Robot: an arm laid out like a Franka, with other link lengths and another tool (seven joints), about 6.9 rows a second.
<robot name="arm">
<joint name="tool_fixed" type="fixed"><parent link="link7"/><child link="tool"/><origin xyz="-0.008 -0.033 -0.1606" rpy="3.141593 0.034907 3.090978"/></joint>
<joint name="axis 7" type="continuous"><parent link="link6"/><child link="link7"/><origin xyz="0.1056 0 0"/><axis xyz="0 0 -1"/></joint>
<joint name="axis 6" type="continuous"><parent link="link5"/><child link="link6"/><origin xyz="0 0 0"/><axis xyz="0 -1 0"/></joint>
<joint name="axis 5" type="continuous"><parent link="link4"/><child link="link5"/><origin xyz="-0.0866 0 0.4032"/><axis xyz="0 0 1"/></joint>
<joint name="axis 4" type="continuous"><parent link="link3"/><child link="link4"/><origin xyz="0.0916 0 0"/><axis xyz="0 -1 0"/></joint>
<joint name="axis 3" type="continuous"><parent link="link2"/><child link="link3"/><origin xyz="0 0 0.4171"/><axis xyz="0 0 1"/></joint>
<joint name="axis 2" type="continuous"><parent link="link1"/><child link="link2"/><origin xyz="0 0 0"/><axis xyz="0 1 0"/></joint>
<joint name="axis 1" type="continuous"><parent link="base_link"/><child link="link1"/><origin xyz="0 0 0.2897"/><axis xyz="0 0 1"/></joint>
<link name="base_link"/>
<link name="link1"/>
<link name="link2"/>
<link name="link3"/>
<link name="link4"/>
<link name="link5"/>
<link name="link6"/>
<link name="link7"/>
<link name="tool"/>
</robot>
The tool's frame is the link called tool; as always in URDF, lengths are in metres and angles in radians. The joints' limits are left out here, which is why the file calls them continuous.
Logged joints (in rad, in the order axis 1, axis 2, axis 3, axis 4, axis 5, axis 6, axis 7), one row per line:
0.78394 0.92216 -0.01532 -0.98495 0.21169 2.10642 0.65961
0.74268 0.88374 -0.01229 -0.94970 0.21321 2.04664 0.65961
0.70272 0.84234 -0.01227 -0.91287 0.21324 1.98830 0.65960
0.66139 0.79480 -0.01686 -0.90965 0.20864 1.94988 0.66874
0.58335 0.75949 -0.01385 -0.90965 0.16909 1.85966 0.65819
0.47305 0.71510 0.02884 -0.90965 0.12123 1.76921 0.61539
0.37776 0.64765 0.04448 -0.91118 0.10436 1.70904 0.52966
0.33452 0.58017 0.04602 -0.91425 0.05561 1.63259 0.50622
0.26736 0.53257 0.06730 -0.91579 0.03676 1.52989 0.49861
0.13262 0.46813 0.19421 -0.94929 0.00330 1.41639 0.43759
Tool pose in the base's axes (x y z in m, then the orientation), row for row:
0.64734 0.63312 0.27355 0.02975 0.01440 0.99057 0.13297
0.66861 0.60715 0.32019 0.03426 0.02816 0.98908 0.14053
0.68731 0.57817 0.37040 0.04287 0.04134 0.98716 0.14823
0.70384 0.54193 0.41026 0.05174 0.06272 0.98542 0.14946
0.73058 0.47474 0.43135 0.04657 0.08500 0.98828 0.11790
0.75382 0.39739 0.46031 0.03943 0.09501 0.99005 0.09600
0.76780 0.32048 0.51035 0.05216 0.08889 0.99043 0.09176
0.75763 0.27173 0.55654 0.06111 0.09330 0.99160 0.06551
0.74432 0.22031 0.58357 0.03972 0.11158 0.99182 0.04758
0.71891 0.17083 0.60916 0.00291 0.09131 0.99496 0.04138
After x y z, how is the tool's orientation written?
As a quaternion, w x y z.
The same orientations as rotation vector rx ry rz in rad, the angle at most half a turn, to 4 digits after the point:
0.0444 3.0544 0.4100
0.0866 3.0413 0.4321
0.1264 3.0194 0.4534
0.1908 2.9978 0.4547
0.2594 3.0160 0.3598
0.2912 3.0346 0.2942
0.2703 3.0123 0.2791
0.2822 2.9995 0.1982
0.3419 3.0395 0.1458
0.2863 3.1200 0.1298

